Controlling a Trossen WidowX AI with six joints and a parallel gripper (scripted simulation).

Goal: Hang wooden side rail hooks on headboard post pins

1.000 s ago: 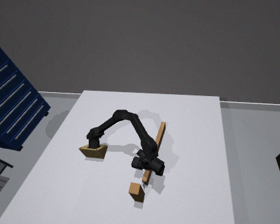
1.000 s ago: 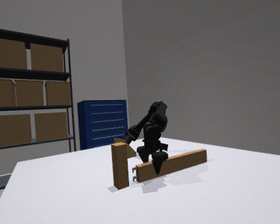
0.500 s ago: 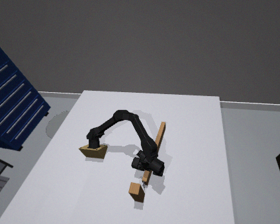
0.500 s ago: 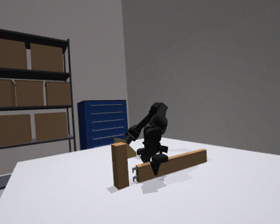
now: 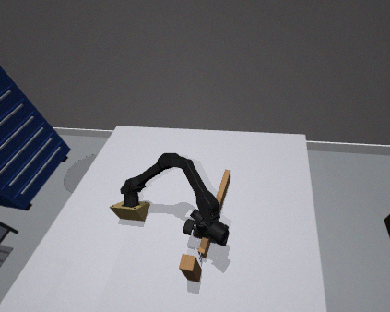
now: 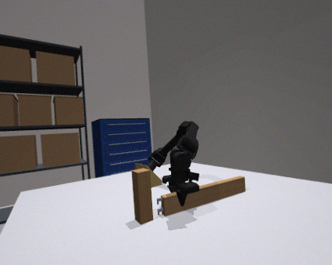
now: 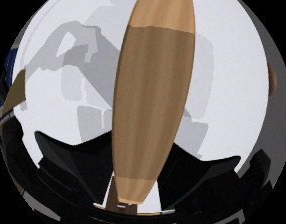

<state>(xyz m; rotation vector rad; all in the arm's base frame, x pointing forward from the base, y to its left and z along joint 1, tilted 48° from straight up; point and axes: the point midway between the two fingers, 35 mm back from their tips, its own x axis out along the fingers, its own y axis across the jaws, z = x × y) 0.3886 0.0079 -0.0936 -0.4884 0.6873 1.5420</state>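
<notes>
Right now the headboard post is 20 mm behind my gripper tip, 140 mm to the right of it and 60 mm above it.
</notes>
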